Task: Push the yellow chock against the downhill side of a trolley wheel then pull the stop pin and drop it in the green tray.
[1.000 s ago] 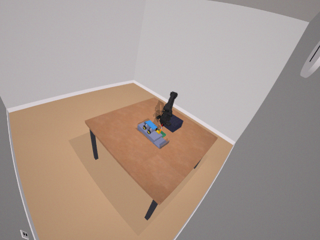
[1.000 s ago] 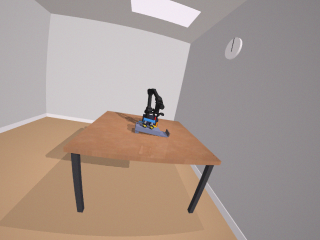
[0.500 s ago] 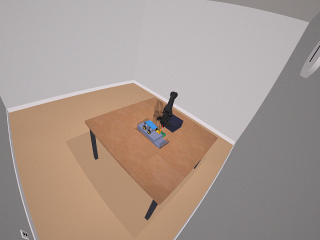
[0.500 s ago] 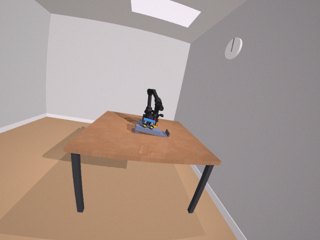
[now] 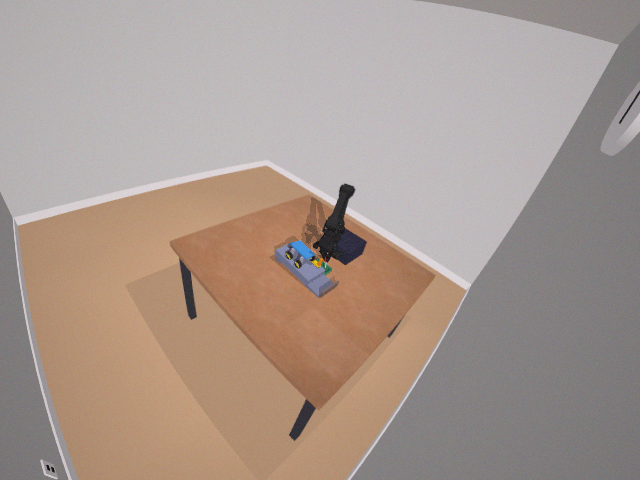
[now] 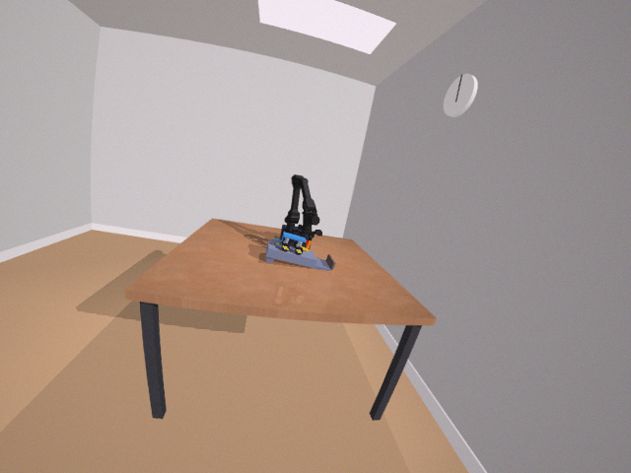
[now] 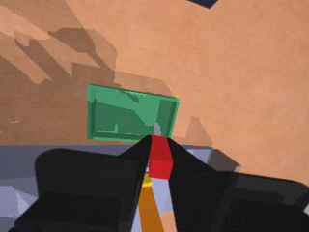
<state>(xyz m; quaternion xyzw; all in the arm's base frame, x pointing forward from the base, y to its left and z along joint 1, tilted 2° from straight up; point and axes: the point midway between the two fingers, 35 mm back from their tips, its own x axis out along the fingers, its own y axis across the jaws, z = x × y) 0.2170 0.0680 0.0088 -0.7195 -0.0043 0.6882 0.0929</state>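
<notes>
Now: the green tray 8 cm below my gripper tip, 2 cm to the right of it and 1 cm behind it. Also, from my gripper tip: yellow chock: 6 cm ahead, 3 cm to the right, 1 cm above; grey ramp: 12 cm to the right, 10 cm ahead, 3 cm below; red-headed stop pin: right at my gripper tip.
</notes>
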